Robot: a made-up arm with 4 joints.
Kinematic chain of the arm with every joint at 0, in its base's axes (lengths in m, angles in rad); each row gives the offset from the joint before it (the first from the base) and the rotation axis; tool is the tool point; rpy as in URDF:
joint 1: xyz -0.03 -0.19 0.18 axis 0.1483 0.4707 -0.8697
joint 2: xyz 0 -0.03 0.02 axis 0.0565 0.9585 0.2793
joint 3: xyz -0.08 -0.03 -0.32 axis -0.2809 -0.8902 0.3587
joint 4: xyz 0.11 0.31 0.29 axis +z
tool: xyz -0.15 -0.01 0.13 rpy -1.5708 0 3.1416
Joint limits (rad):
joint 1: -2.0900..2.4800
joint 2: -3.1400..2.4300
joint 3: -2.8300..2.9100
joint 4: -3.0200..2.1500
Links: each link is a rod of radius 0.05 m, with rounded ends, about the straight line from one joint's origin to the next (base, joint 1, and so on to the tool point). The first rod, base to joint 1, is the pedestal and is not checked.
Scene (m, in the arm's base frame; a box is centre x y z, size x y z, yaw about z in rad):
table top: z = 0
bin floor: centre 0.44 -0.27 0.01 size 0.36 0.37 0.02 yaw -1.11
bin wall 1: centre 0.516 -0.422 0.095 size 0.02 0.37 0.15 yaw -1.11
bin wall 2: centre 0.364 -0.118 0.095 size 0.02 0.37 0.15 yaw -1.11
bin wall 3: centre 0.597 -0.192 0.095 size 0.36 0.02 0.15 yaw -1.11
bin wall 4: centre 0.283 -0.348 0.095 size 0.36 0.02 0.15 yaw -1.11
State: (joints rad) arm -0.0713 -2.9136 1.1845 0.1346
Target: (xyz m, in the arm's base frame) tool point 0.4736 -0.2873 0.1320
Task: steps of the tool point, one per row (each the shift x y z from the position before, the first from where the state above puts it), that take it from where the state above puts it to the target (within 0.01 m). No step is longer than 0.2 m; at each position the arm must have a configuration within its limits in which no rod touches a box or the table.
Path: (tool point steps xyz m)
1: -0.0144 -0.0690 -0.1665
2: -0.0655 -0.0462 -0.1408

